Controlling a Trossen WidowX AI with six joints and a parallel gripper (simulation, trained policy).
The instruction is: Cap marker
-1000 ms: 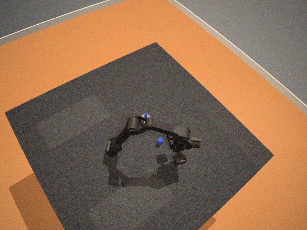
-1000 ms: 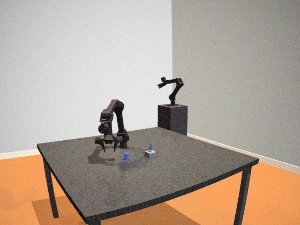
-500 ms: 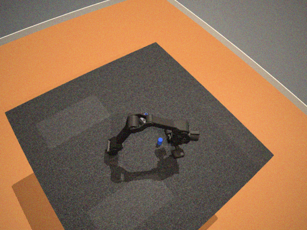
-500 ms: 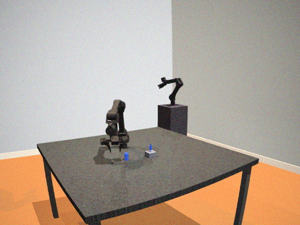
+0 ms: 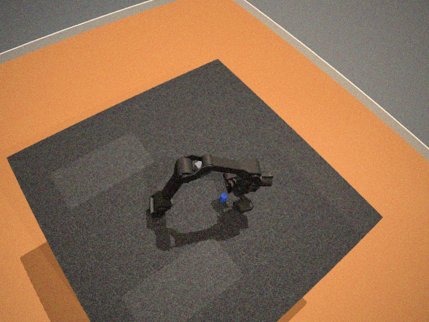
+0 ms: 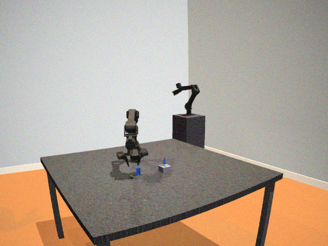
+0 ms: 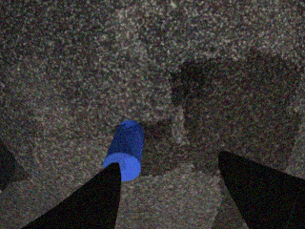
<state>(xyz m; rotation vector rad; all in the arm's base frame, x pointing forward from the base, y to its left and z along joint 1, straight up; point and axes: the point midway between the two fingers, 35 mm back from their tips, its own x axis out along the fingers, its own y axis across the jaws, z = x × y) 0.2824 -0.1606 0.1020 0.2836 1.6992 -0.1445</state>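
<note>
My gripper tip is now 40 mm to the right of the blue cap, 40 mm above it and 10 mm past it. Round my gripper tip: blue marker (220 mm to the left, 20 mm ahead); grey holder block (220 mm to the left, 50 mm below, 20 mm ahead).
</note>
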